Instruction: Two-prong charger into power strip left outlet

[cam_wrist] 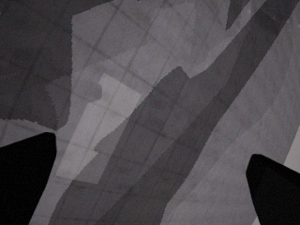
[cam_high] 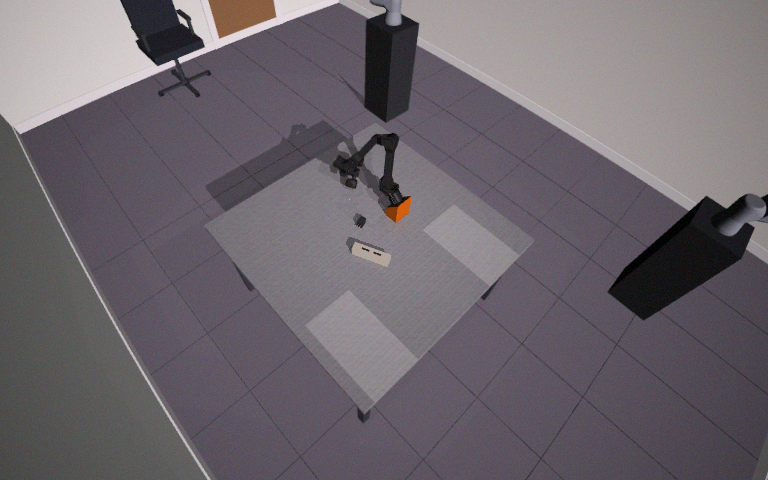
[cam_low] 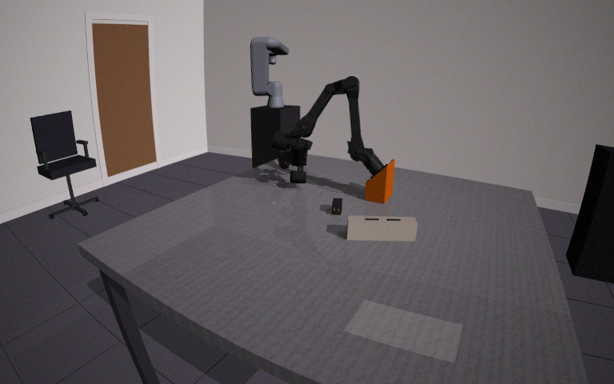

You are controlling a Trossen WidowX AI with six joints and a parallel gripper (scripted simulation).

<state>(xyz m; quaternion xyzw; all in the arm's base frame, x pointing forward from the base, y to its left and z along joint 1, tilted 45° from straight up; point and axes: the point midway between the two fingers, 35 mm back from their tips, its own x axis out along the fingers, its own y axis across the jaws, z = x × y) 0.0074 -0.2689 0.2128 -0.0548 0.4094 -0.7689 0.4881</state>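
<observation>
Right now the black two-prong charger is 230 mm ahead of my gripper tip, 280 mm to the left of it and 10 mm below it.
</observation>
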